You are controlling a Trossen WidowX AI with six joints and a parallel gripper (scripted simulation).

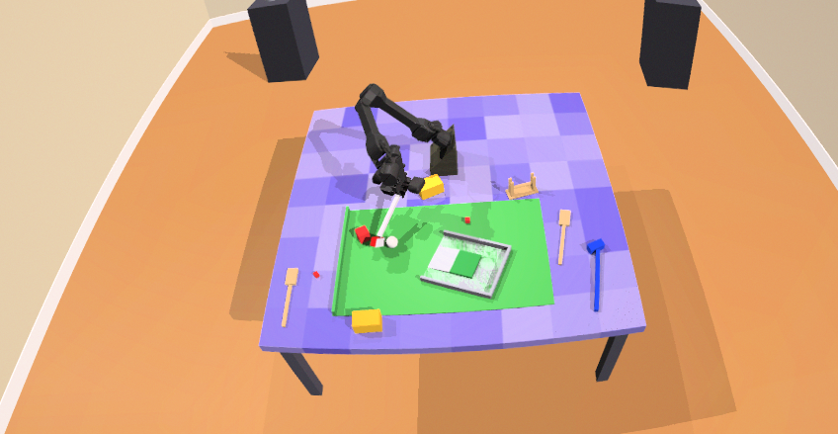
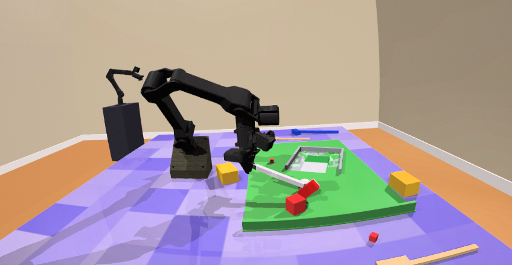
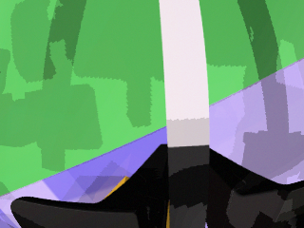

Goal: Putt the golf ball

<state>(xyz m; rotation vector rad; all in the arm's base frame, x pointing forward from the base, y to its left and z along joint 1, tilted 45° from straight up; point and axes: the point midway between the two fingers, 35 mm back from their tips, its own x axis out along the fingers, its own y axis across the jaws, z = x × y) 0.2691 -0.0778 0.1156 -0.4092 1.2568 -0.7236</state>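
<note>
Now: the red putter 90 mm ahead of my gripper tip and 20 mm to the right of it. The rest, counted from my gripper tip: white golf ball 180 mm ahead, 40 mm below; green mat 210 mm ahead, 170 mm to the left, 60 mm below; red cube 150 mm ahead, 120 mm to the right, 40 mm below.
</note>
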